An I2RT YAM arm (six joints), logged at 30 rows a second.
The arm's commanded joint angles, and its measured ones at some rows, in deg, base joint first. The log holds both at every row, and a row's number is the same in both.
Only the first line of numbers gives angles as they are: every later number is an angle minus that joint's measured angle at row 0.
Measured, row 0:
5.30, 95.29, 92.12, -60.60, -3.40, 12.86
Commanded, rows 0 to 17:
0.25, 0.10, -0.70, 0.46, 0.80, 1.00
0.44, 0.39, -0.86, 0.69, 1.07, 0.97
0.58, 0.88, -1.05, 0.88, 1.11, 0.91
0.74, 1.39, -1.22, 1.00, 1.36, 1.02
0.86, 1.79, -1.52, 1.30, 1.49, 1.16
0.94, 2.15, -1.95, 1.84, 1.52, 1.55
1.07, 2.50, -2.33, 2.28, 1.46, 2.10
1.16, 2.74, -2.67, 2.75, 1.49, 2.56
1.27, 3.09, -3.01, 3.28, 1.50, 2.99
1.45, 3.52, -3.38, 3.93, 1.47, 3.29
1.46, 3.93, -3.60, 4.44, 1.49, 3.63
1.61, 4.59, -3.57, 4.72, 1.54, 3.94
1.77, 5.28, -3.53, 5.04, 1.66, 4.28
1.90, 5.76, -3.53, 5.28, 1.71, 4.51
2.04, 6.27, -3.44, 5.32, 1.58, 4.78
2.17, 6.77, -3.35, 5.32, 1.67, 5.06
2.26, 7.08, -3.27, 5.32, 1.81, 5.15
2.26, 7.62, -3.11, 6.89, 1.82, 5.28
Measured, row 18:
1.88, 6.66, -2.78, 4.59, 1.23, 4.11
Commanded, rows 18 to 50:
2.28, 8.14, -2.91, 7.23, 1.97, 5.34
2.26, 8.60, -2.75, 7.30, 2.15, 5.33
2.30, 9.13, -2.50, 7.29, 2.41, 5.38
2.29, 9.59, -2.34, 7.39, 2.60, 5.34
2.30, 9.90, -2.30, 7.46, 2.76, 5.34
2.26, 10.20, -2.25, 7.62, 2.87, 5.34
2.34, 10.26, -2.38, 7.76, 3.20, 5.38
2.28, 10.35, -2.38, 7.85, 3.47, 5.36
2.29, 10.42, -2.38, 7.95, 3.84, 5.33
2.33, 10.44, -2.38, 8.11, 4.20, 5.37
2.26, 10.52, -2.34, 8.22, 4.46, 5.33
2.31, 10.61, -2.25, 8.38, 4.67, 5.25
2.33, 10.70, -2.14, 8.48, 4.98, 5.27
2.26, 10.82, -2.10, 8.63, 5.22, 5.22
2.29, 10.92, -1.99, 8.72, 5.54, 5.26
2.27, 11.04, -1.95, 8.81, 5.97, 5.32
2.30, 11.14, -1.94, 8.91, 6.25, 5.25
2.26, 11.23, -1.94, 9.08, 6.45, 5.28
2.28, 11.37, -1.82, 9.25, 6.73, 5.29
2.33, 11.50, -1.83, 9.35, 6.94, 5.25
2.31, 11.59, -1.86, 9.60, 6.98, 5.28
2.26, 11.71, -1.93, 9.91, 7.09, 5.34
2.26, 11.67, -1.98, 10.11, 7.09, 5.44
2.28, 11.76, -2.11, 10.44, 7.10, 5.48
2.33, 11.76, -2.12, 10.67, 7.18, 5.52
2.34, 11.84, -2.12, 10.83, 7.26, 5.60
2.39, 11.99, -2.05, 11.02, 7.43, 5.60
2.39, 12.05, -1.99, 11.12, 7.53, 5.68
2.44, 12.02, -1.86, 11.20, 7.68, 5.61
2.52, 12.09, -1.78, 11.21, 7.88, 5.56
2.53, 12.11, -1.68, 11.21, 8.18, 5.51
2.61, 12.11, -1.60, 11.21, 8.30, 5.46
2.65, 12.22, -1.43, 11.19, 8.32, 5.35
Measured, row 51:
2.14, 10.81, -2.52, 10.27, 7.45, 5.42
